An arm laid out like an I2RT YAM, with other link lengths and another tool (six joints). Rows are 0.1 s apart.
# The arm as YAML. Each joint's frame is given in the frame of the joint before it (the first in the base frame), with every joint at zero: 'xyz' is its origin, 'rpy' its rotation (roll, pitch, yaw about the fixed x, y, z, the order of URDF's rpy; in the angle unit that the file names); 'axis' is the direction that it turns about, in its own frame. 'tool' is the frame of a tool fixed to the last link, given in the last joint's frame.
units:
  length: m
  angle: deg
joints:
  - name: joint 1
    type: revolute
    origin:
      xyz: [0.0, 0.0, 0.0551]
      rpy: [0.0, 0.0, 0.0]
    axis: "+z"
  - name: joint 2
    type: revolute
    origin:
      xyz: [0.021, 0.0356, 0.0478]
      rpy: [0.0, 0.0, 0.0]
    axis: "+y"
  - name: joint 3
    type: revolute
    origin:
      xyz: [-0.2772, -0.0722, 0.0]
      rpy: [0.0, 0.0, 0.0]
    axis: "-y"
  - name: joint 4
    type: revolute
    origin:
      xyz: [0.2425, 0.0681, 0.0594]
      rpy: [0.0, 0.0, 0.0]
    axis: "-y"
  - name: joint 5
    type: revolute
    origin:
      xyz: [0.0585, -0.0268, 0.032]
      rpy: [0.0, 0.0, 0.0]
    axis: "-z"
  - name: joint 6
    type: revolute
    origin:
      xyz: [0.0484, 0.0, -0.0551]
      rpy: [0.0, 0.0, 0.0]
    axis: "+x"
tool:
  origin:
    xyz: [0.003, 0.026, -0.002]
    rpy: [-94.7, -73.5, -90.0]
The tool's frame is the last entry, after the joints.
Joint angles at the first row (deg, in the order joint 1, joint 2, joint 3, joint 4, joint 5, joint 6):
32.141 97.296 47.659 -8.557 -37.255 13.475
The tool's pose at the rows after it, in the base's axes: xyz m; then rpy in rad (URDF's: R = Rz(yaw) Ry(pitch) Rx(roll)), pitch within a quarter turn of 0, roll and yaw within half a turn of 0:
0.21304 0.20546 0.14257 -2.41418 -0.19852 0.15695
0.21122 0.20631 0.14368 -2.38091 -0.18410 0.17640
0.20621 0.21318 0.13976 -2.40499 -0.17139 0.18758
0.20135 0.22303 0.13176 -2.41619 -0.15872 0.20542
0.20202 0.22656 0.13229 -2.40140 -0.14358 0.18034
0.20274 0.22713 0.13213 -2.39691 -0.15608 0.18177
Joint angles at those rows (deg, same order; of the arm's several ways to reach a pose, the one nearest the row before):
32.992 99.155 47.659 -6.743 -37.300 13.583
33.124 99.329 47.659 -6.634 -39.747 13.496
34.938 99.941 47.659 -6.655 -38.195 14.415
37.146 101.668 47.638 -5.082 -37.299 15.639
37.648 101.821 47.658 -3.726 -37.321 18.326
37.649 101.908 47.636 -2.982 -37.299 18.131

